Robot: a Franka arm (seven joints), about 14 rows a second.
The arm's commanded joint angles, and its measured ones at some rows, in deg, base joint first. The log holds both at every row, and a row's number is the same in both.
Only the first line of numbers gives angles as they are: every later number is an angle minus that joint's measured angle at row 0.
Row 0, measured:
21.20 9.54 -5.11 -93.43 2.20 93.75 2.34
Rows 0 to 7, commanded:
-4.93 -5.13 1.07 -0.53 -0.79 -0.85 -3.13
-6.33 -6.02 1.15 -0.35 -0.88 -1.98 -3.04
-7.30 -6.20 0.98 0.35 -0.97 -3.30 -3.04
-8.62 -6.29 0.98 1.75 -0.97 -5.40 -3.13
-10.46 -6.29 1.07 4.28 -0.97 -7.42 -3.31
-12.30 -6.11 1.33 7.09 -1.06 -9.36 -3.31
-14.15 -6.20 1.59 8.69 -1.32 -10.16 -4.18
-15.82 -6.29 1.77 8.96 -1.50 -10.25 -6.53
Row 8, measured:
-11.86 -6.57 0.14 6.13 -0.67 -8.47 -3.75
